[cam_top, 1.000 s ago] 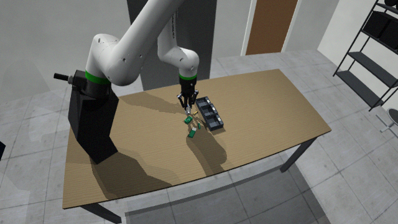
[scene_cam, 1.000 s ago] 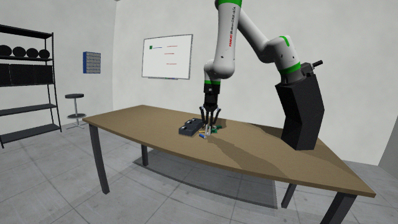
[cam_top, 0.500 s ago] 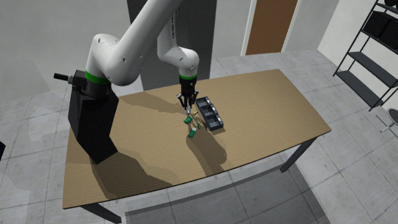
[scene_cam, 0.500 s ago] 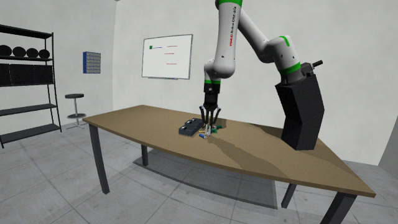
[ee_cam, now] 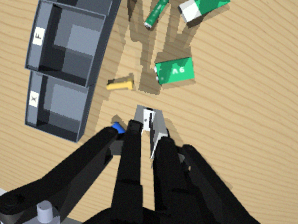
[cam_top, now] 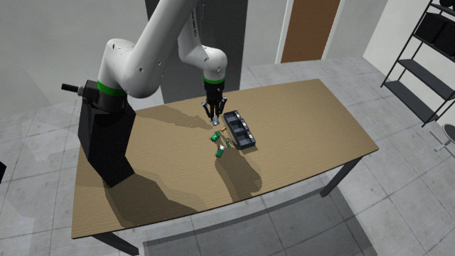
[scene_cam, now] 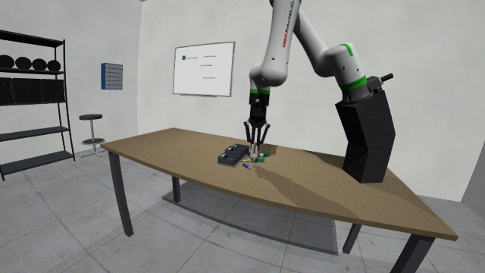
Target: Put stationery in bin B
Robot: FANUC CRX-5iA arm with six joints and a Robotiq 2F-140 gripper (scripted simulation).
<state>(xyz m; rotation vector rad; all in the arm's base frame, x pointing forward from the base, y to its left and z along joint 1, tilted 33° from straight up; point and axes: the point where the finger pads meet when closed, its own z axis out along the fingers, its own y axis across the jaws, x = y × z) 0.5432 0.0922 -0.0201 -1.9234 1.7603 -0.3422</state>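
Right now my hand is 7 cm above the yellow piece, 4 cm short of it and 2 cm to the left of it. The rest, counted from my hand: blue piece (7 cm below, 5 cm to the left, 1 cm ahead); then green block (7 cm below, 6 cm to the right); then white piece (3 cm below).
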